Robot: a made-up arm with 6 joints. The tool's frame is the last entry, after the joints.
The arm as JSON. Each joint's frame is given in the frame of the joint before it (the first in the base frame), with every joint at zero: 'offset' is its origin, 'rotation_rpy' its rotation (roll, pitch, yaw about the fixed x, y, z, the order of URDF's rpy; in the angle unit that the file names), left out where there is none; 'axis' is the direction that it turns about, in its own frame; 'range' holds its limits. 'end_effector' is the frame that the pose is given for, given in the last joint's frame.
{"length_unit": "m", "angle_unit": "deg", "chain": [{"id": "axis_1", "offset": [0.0, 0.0, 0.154], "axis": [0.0, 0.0, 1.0], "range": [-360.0, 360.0]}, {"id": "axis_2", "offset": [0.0, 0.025, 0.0], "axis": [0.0, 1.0, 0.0], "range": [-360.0, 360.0]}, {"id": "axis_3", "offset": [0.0, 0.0, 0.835], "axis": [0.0, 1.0, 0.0], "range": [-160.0, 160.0]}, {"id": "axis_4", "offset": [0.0, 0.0, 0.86], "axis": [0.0, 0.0, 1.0], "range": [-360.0, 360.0]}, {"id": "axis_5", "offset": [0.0, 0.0, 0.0], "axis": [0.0, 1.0, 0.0], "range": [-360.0, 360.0]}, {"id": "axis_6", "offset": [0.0, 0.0, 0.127], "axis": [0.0, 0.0, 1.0], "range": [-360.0, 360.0]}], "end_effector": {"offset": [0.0, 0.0, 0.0]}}
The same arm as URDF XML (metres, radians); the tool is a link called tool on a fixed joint. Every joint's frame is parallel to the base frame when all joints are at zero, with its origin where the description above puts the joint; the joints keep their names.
<robot name="arm">
  <joint name="tool_joint" type="fixed">
    <parent link="link6"/>
    <child link="tool"/>
    <origin xyz="0 0 0"/>
  </joint>
  <joint name="axis_6" type="revolute">
    <parent link="link5"/>
    <child link="link6"/>
    <origin xyz="0 0 0.127"/>
    <axis xyz="0 0 1"/>
    <limit lower="-6.2832" upper="6.2832"/>
  </joint>
  <joint name="axis_5" type="revolute">
    <parent link="link4"/>
    <child link="link5"/>
    <origin xyz="0 0 0"/>
    <axis xyz="0 1 0"/>
    <limit lower="-6.2832" upper="6.2832"/>
  </joint>
  <joint name="axis_4" type="revolute">
    <parent link="link3"/>
    <child link="link4"/>
    <origin xyz="0 0 0.86"/>
    <axis xyz="0 0 1"/>
    <limit lower="-6.2832" upper="6.2832"/>
  </joint>
  <joint name="axis_3" type="revolute">
    <parent link="link2"/>
    <child link="link3"/>
    <origin xyz="0 0 0.835"/>
    <axis xyz="0 1 0"/>
    <limit lower="-2.7925" upper="2.7925"/>
  </joint>
  <joint name="axis_2" type="revolute">
    <parent link="link1"/>
    <child link="link2"/>
    <origin xyz="0 0.025 0"/>
    <axis xyz="0 1 0"/>
    <limit lower="-6.2832" upper="6.2832"/>
  </joint>
  <joint name="axis_1" type="revolute">
    <parent link="base"/>
    <child link="link1"/>
    <origin xyz="0 0 0.154"/>
    <axis xyz="0 0 1"/>
    <limit lower="-6.2832" upper="6.2832"/>
  </joint>
  <link name="base"/>
  <link name="link1"/>
  <link name="link2"/>
  <link name="link3"/>
  <link name="link4"/>
  <link name="link5"/>
  <link name="link6"/>
  <link name="tool"/>
</robot>

